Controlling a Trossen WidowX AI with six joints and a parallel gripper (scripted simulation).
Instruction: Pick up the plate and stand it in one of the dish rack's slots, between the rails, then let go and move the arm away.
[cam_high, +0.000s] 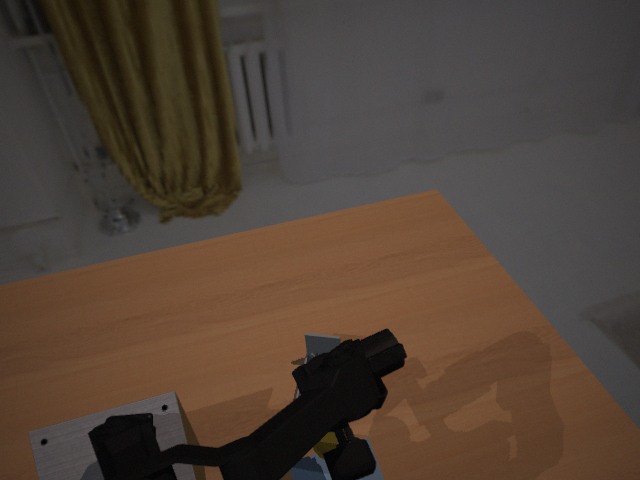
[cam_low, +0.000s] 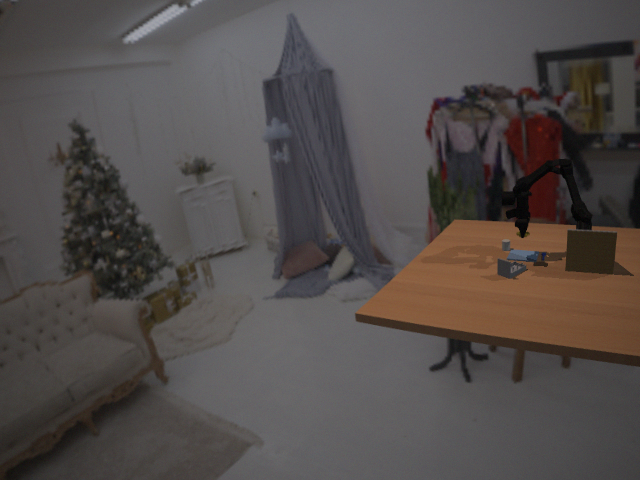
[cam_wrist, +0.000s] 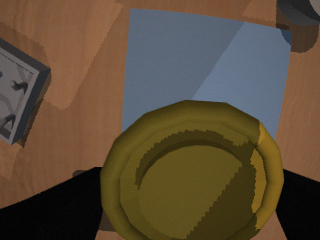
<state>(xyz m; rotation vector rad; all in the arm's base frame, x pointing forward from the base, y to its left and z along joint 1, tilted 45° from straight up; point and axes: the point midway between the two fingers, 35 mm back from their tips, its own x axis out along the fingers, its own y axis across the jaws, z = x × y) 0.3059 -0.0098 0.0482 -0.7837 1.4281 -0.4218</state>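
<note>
Right now the grey dish rack is 180 mm to the left of my gripper tip and 90 mm below it. From my gripper tip the other things lie so: yellow plate (10 mm above); then light blue mat (20 mm to the right, 110 mm below); then blue spoon (100 mm behind, 50 mm to the right, 110 mm below).
</note>
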